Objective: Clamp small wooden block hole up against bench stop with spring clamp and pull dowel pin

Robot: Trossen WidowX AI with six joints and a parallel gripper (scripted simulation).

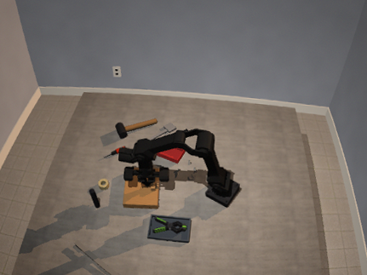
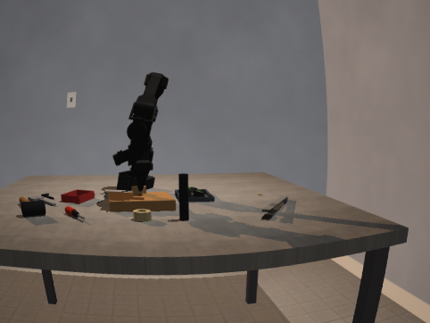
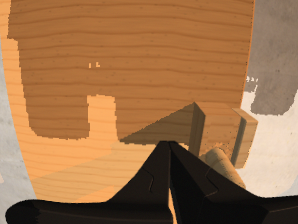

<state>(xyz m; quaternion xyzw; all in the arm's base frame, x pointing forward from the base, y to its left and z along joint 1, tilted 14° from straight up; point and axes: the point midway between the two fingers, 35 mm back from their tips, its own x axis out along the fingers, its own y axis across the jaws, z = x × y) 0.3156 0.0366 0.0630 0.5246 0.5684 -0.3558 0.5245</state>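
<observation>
Right now the dowel pin is 2 cm below my hand, 2 cm behind it and 1 cm to the right of it. Also, from my hand: wooden board: 6 cm below, 3 cm ahead; bench stop: 4 cm below, 4 cm behind, 2 cm to the right; small wooden block: 4 cm below, 2 cm behind, 1 cm to the right.
</observation>
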